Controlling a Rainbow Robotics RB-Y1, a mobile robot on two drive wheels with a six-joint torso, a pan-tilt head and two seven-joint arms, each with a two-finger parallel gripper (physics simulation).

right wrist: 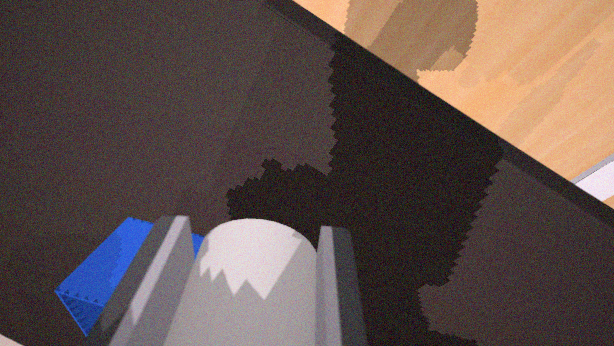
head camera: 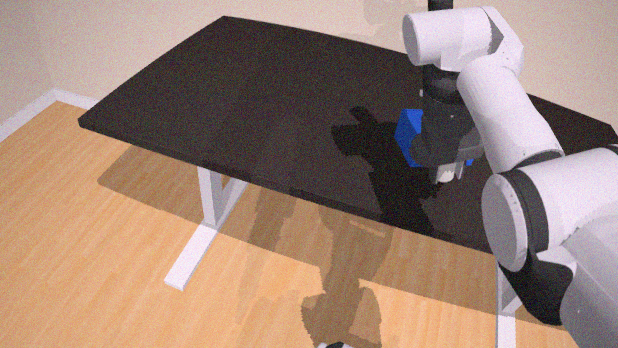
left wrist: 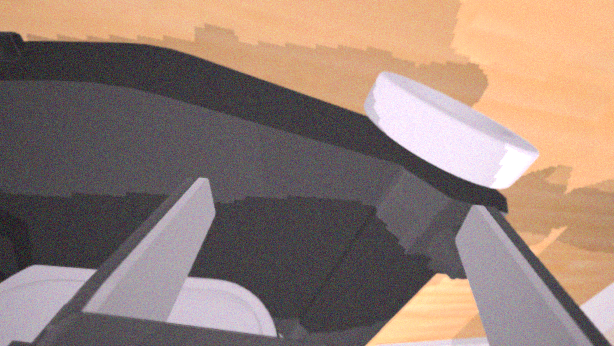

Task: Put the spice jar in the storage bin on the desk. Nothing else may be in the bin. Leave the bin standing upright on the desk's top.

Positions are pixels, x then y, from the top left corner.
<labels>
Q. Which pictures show the right gripper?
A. The right wrist view and the head camera view only.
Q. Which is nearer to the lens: the blue storage bin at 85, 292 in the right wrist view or the spice jar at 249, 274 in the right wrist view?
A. The spice jar.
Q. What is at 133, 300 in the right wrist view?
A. The right gripper.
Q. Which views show the blue storage bin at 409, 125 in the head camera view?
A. The right wrist view and the head camera view only.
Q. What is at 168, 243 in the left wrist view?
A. The left gripper.
</labels>
